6 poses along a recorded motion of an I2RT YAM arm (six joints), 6.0 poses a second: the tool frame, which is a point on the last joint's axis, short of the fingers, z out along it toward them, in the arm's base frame.
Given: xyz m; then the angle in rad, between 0 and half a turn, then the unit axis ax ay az.
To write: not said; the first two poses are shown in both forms.
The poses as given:
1: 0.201 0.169 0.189 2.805 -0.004 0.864 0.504
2: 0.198 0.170 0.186 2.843 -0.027 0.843 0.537
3: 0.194 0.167 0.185 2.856 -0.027 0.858 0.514
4: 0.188 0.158 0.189 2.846 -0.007 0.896 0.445
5: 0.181 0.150 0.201 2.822 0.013 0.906 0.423
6: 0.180 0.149 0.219 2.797 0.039 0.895 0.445
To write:
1: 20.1 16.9 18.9 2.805 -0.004 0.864 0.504
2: 19.8 17.0 18.6 2.843 -0.027 0.843 0.537
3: 19.4 16.7 18.5 2.856 -0.027 0.858 0.514
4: 18.8 15.8 18.9 2.846 -0.007 0.896 0.445
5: 18.1 15.0 20.1 2.822 0.013 0.906 0.423
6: 18.0 14.9 21.9 2.797 0.039 0.895 0.445
